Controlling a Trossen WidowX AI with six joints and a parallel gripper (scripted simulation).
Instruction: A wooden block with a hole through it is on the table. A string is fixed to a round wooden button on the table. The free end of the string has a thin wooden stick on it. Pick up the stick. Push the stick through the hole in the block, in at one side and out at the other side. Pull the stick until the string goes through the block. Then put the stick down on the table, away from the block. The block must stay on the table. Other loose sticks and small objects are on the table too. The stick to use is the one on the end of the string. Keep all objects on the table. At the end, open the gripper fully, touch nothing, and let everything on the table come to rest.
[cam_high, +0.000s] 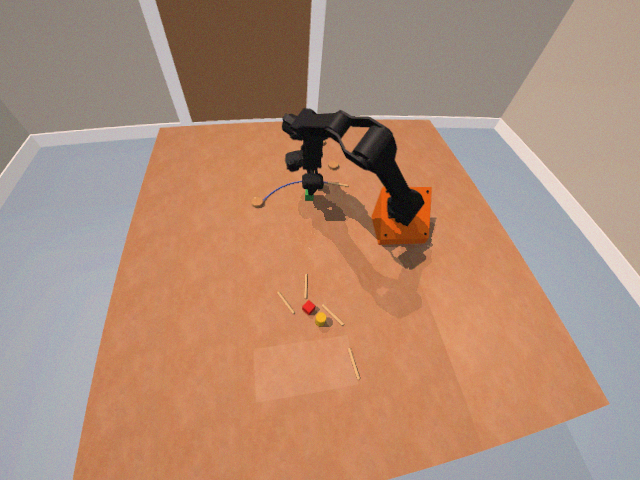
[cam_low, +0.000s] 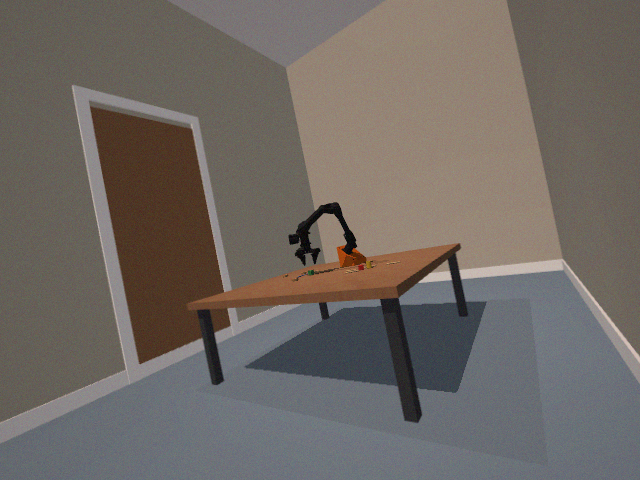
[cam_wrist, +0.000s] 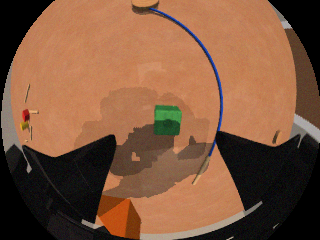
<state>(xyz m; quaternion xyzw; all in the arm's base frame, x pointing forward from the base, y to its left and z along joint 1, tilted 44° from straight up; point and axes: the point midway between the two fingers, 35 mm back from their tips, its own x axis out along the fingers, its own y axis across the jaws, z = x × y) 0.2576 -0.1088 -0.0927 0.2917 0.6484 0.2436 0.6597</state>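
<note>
Right now my gripper tip is 50 mm above the green block. The rest, counted from my gripper tip: round wooden button 180 mm ahead, 10 mm to the left, 60 mm below; then thin wooden stick 100 mm behind, 70 mm to the right, 60 mm below; then red cube 40 mm ahead, 400 mm to the left, 50 mm below.
</note>
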